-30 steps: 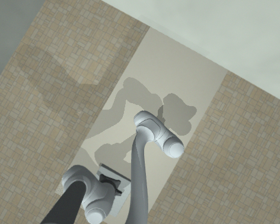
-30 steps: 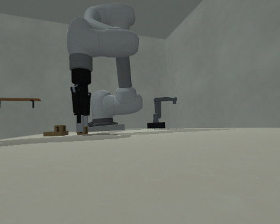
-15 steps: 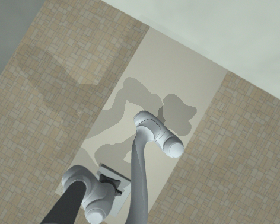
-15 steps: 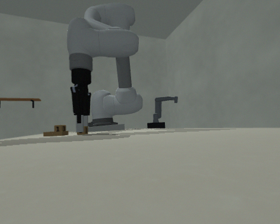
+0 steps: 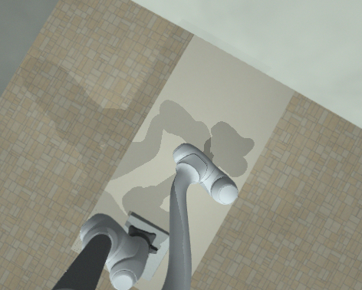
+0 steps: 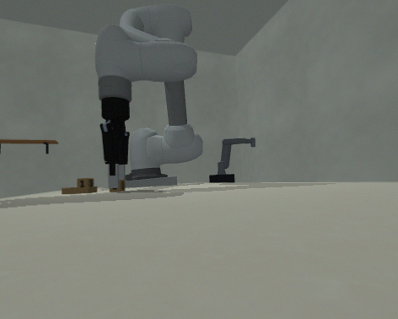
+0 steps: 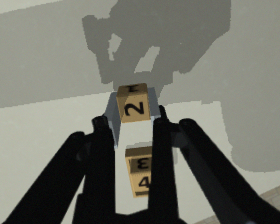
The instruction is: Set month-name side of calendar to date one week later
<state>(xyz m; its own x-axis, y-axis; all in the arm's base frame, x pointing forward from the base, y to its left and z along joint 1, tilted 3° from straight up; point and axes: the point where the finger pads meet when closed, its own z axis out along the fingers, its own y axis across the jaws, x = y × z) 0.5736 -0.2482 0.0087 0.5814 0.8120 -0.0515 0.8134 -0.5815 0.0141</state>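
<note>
The wooden cube lies 30 mm below my hand. The rest, counted from my hand: tray 90 mm to the right, 60 mm behind, 30 mm below.
</note>
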